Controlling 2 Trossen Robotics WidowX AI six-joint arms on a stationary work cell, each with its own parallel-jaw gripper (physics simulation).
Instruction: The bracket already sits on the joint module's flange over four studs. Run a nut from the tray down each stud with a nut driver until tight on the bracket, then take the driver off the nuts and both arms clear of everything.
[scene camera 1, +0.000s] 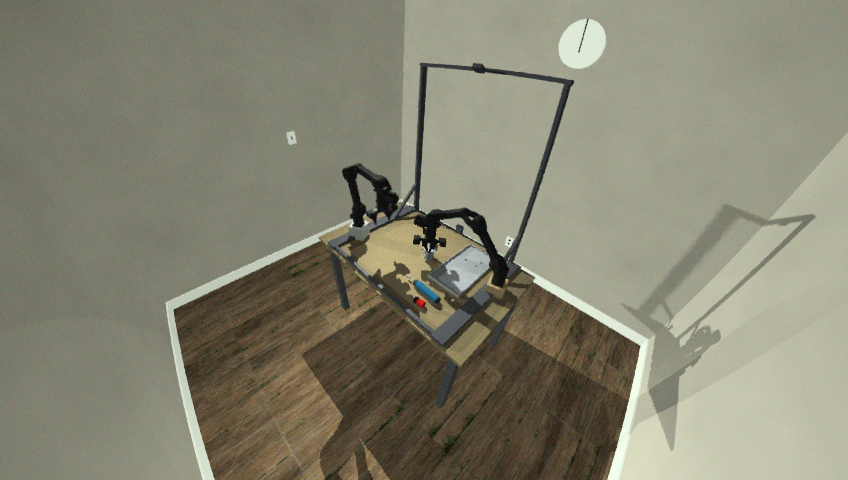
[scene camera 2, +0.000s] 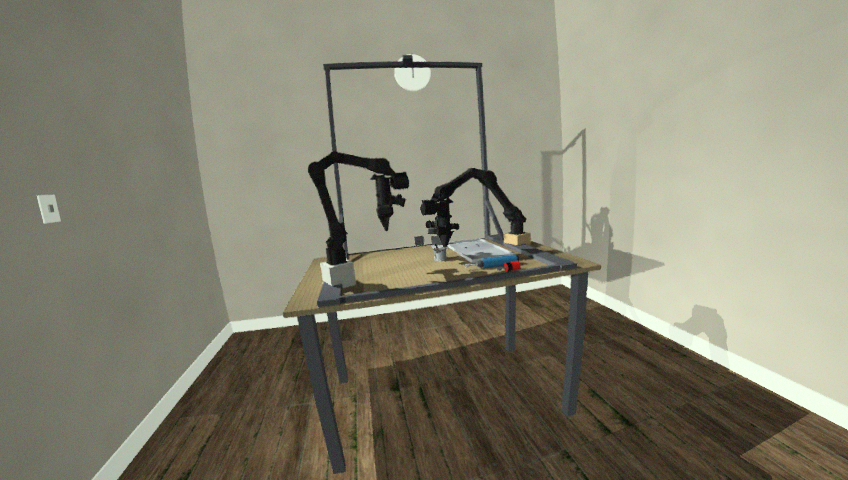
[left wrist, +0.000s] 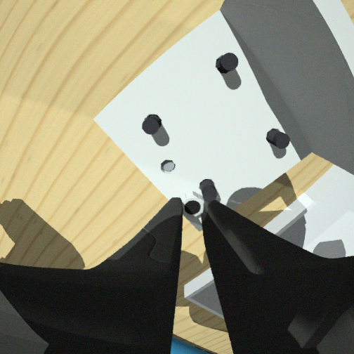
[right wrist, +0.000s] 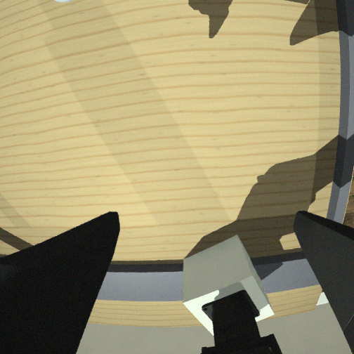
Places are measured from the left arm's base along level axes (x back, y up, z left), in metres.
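Pixels of known places: left gripper, between the fingertips: (scene camera 1: 428, 252) (scene camera 2: 445, 246); right gripper, between the fingertips: (scene camera 1: 382, 222) (scene camera 2: 386, 229); left arm's base, origin of its link: (scene camera 1: 498, 282) (scene camera 2: 517, 233); right arm's base, origin of its link: (scene camera 1: 358, 224) (scene camera 2: 336, 262).
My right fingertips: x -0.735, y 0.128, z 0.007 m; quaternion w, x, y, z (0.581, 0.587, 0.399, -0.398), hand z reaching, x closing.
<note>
For each thing: its top centre in the pictures, then the offset to it from my right fingertips. "spot": a spot on its surface instead.
- joint module, centre of its top: (scene camera 2: 439, 244) (scene camera 1: 429, 247) dy -0.123, dx +0.288, dz -0.073 m
- blue driver, a spot on its surface: (scene camera 2: 498, 261) (scene camera 1: 422, 291) spot: dy -0.170, dx +0.396, dz +0.218 m
- shallow grey tray, centre of its top: (scene camera 2: 476, 247) (scene camera 1: 464, 266) dy -0.181, dx +0.522, dz -0.089 m
- short red piece, centre of its top: (scene camera 2: 507, 262) (scene camera 1: 416, 297) dy -0.163, dx +0.391, dz +0.278 m
The white bracket plate (left wrist: 190, 85) fills the middle of the left wrist view, with dark studs (left wrist: 151, 124) (left wrist: 227, 62) (left wrist: 278, 138) (left wrist: 207, 189) standing up through it. The joint module (scene camera 1: 428, 255) (scene camera 2: 439, 255) stands mid-table. My left gripper (scene camera 1: 429, 246) (scene camera 2: 442, 243) (left wrist: 190, 206) points down over it, its tips close on both sides of a small pale ring with a dark centre, which looks like a nut (left wrist: 192, 207), beside the lowest stud. My right gripper (scene camera 1: 384, 216) (scene camera 2: 385, 228) (right wrist: 209, 221) is open and empty, high above the table. A blue driver (scene camera 1: 427, 292) (scene camera 2: 498, 261) (left wrist: 187, 346) lies on the table.
A shallow grey tray (scene camera 1: 460, 294) (scene camera 2: 467, 256) (left wrist: 202, 290) with tiny dark parts stands beside the module, near the left arm's base. A short red piece (scene camera 1: 419, 302) (scene camera 2: 512, 266) lies by the driver. A dark frame (scene camera 1: 421, 136) (scene camera 2: 332, 113) rises behind the table.
</note>
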